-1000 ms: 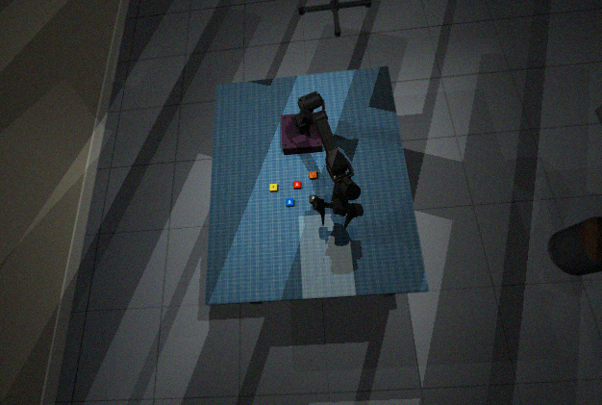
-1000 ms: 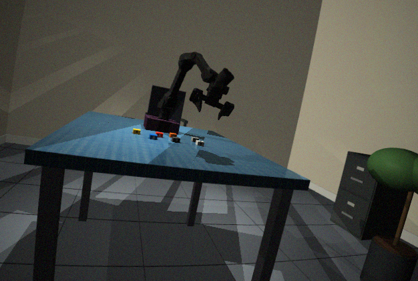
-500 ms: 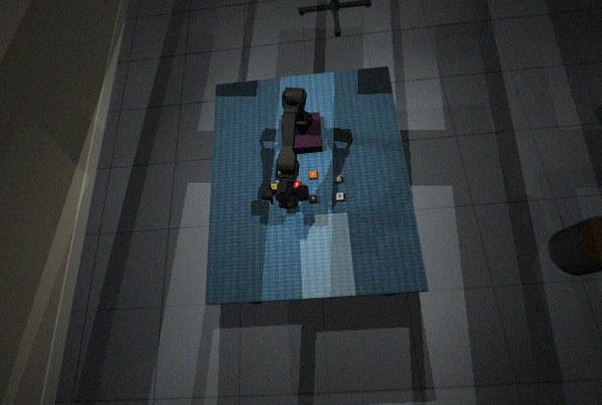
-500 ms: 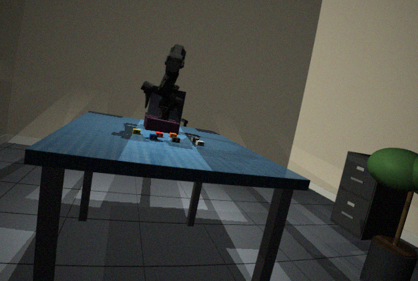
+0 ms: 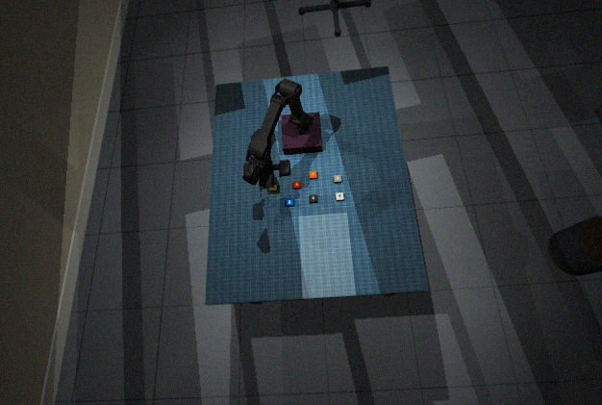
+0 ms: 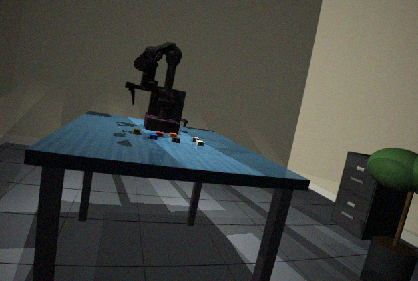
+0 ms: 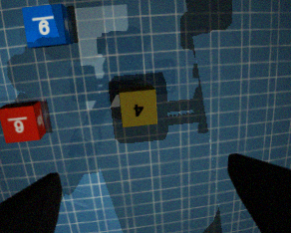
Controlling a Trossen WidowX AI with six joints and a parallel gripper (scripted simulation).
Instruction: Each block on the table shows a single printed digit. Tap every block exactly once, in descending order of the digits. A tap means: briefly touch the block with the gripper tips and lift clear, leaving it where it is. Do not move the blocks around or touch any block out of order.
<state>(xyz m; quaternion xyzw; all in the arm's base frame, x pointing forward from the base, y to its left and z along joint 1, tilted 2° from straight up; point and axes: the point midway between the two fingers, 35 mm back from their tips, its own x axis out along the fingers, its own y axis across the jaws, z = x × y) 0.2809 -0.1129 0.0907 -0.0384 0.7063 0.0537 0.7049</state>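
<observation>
The blue block lies 110 mm below my gripper tip, 70 mm to the left of it and 70 mm ahead of it. The rest, counted from my gripper tip: red block: 110 mm below, 100 mm to the left, 10 mm behind; orange block: 170 mm to the left, 110 mm below, 60 mm behind; yellow block: 110 mm below, 10 mm to the right.
</observation>
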